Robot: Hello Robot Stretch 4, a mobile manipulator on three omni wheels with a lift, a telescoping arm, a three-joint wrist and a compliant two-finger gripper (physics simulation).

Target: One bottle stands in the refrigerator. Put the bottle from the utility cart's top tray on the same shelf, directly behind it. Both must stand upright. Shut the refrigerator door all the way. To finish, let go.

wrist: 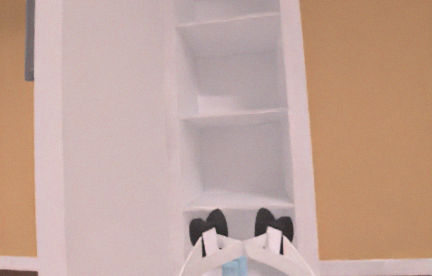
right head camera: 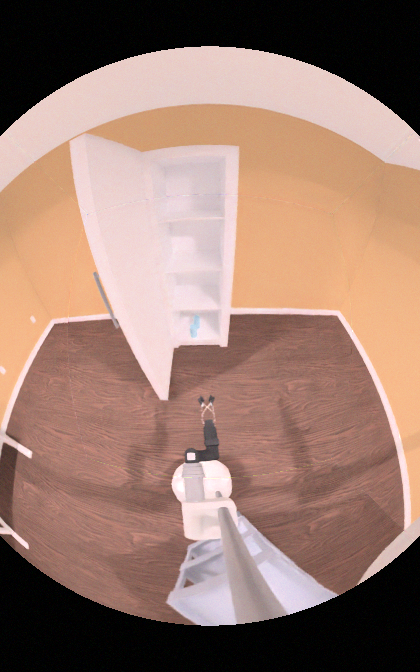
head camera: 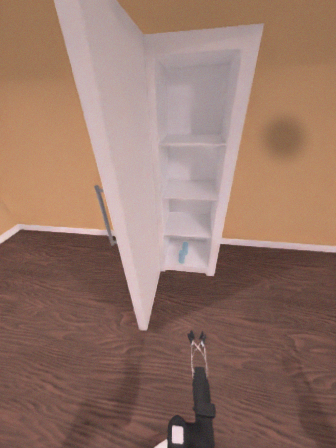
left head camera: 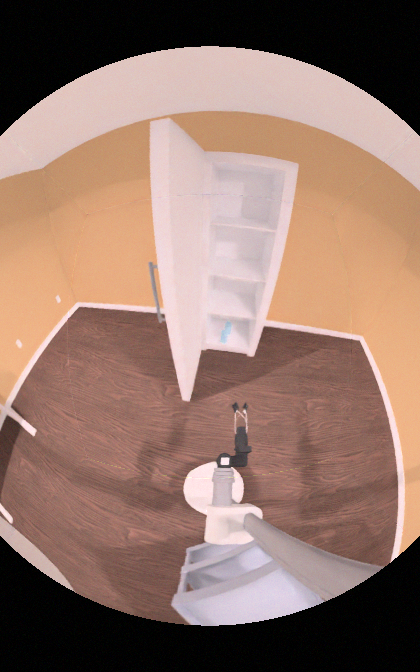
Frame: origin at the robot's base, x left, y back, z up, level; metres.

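Seen in the pictures: gripper, fingertip midpoint: [wrist: 240, 225] [head camera: 196, 330].
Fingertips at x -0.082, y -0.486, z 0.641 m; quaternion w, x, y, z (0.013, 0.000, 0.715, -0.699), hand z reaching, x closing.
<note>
A point is followed by its place in that frame.
Two light-blue bottles stand upright on the refrigerator's lowest shelf, close together. The front bottle [head camera: 182, 257] {z 0.200, x -0.024, y -1.383 m} [left head camera: 224, 337] [right head camera: 193, 332] is slightly left of the rear bottle [head camera: 185, 247] {z 0.218, x -0.056, y -1.518 m} [left head camera: 227, 327] [right head camera: 196, 320]. Part of the blue bottles also shows at the wrist view's lower edge, behind the finger strips. The refrigerator [head camera: 235, 150] {z 1.257, x -0.348, y -1.338 m} [left head camera: 280, 250] [right head camera: 231, 225] [wrist: 301, 150] {z 0.706, x -0.329, y -1.340 m} has its door [head camera: 120, 150] {z 1.371, x 0.251, y -0.824 m} [left head camera: 187, 250] [right head camera: 125, 225] [wrist: 115, 150] {z 0.732, x 0.243, y -0.936 m} swung wide open to the left. My gripper [head camera: 197, 336] {z 0.641, x -0.082, y -0.486 m} [left head camera: 240, 407] [right head camera: 206, 400] [wrist: 240, 225] {z 0.641, x -0.082, y -0.486 m} is partly open and empty, in front of the refrigerator and right of the door's free edge.
The door handle [head camera: 104, 215] {z 1.088, x 0.369, y -0.780 m} [left head camera: 155, 292] [right head camera: 105, 300] [wrist: 30, 40] {z 0.984, x 0.366, y -0.781 m} is on the door's outer face. The utility cart [left head camera: 225, 582] [right head camera: 200, 592] is behind the arm, partly hidden by the mast. White legs [left head camera: 20, 422] [right head camera: 17, 445] of some furniture show at the far left.
</note>
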